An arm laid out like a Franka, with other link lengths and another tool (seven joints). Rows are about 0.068 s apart.
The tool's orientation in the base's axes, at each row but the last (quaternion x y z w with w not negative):
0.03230, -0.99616, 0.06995, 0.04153
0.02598, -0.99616, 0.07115, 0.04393
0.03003, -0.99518, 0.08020, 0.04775
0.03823, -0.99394, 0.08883, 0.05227
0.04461, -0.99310, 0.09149, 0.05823
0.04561, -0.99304, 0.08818, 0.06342
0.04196, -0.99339, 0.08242, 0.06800
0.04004, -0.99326, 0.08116, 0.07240
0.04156, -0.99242, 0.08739, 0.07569
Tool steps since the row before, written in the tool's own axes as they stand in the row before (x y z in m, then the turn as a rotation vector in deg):
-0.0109, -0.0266, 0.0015, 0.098, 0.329, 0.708
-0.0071, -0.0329, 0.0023, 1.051, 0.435, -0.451
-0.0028, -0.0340, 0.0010, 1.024, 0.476, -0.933
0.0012, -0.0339, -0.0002, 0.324, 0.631, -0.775
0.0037, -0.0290, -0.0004, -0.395, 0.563, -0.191
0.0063, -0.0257, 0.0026, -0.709, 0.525, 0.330
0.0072, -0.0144, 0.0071, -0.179, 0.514, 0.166
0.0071, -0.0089, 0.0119, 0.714, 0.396, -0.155
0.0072, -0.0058, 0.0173, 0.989, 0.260, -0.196
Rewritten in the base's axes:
0.0126, -0.0259, 0.0012, -0.176, 0.219, -0.735
0.0088, -0.0325, 0.0017, -1.033, 0.447, 0.480
0.0050, -0.0335, 0.0041, -0.965, 0.567, 0.944
0.0017, -0.0333, 0.0062, -0.300, 0.738, 0.685
-0.0007, -0.0286, 0.0060, 0.355, 0.618, 0.038
-0.0039, -0.0262, 0.0027, 0.608, 0.511, -0.506
-0.0067, -0.0159, -0.0036, 0.107, 0.490, -0.269
-0.0078, -0.0112, -0.0092, -0.719, 0.367, 0.197
-0.0090, -0.0093, -0.0147, -0.971, 0.222, 0.303

